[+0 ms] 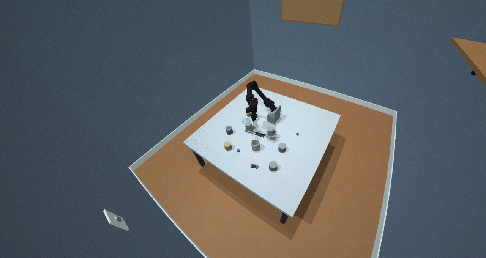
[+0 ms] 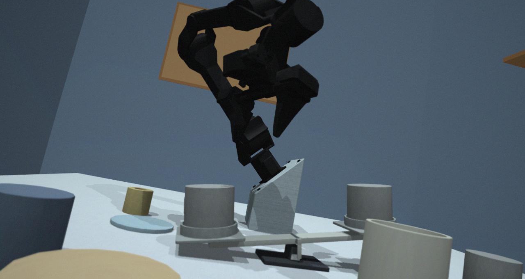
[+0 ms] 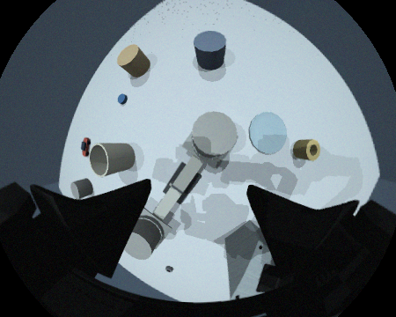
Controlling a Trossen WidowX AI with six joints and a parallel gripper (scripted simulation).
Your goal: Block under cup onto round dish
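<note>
Right now the green block is 20 mm ahead of my gripper tip, 50 mm to the right of it and 130 mm below it. Also, from my gripper tip: light blue round dish: 80 mm behind, 140 mm to the right, 170 mm below; dark blue cylinder: 130 mm ahead, 240 mm to the right, 140 mm below; yellow ring-shaped cylinder: 190 mm behind, 170 mm to the right, 150 mm below.
</note>
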